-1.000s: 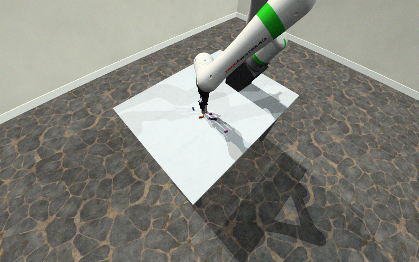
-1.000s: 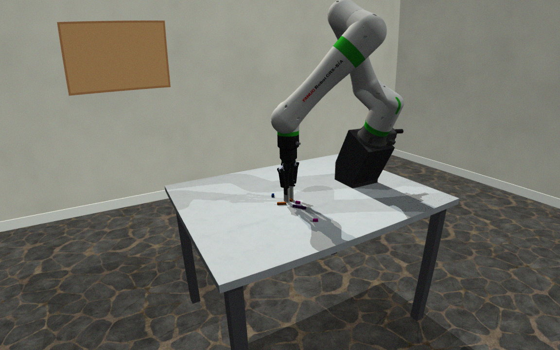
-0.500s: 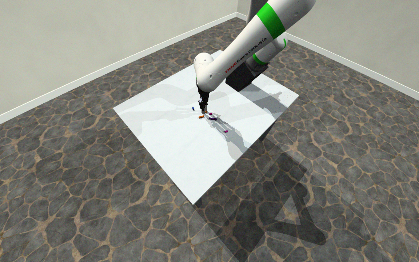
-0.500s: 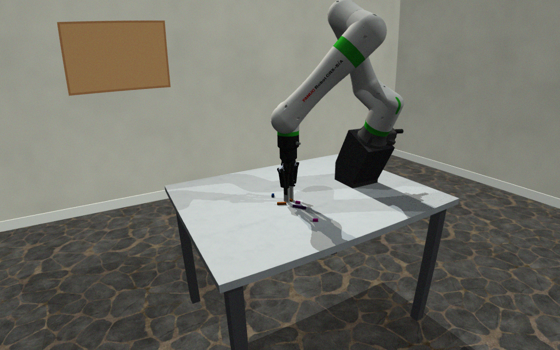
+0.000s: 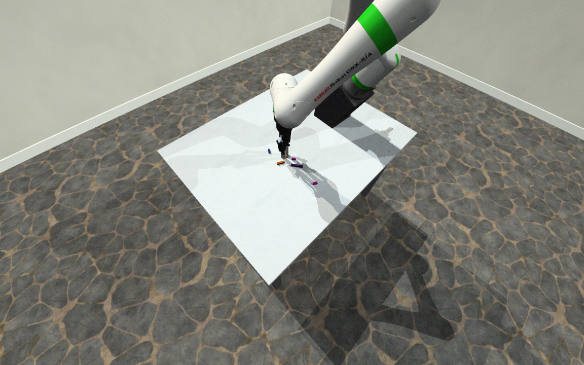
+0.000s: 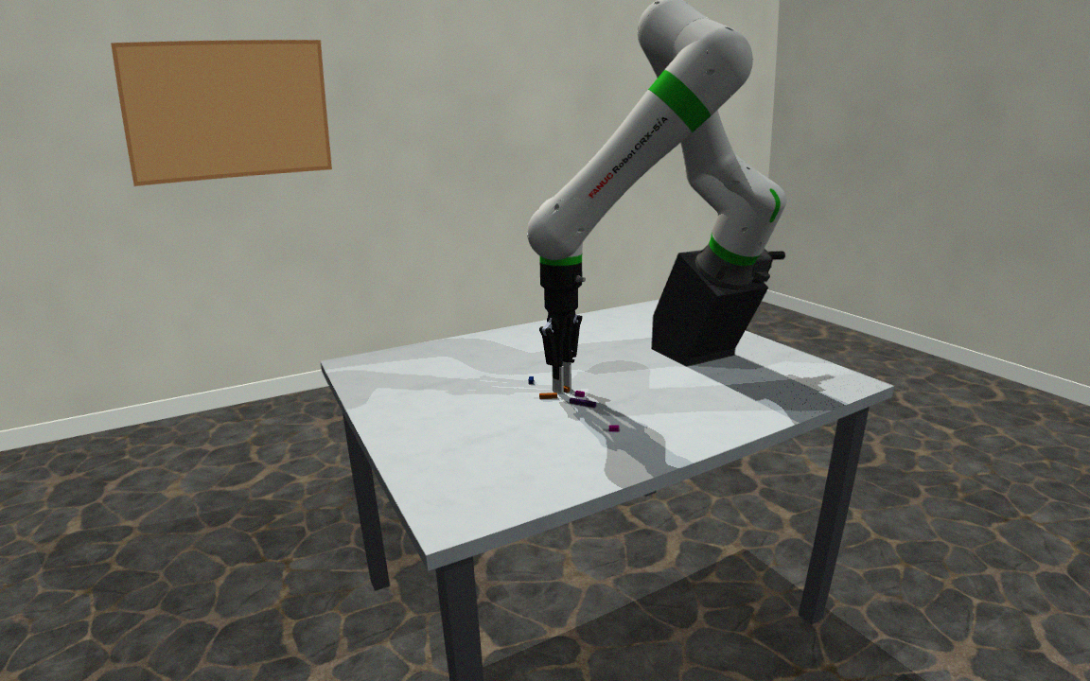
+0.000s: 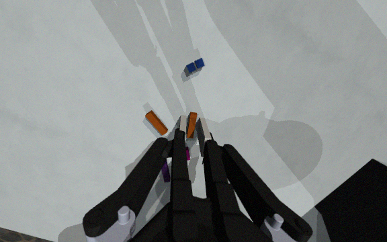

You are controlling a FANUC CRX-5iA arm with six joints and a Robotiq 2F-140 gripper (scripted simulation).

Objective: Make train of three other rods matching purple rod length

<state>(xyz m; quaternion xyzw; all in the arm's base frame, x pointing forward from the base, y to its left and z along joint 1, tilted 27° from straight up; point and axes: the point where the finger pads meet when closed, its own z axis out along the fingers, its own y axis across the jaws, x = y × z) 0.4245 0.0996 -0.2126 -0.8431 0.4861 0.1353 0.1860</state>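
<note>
The purple rod is 10 mm behind my hand, 90 mm to the left of it and 30 mm below it.
</note>
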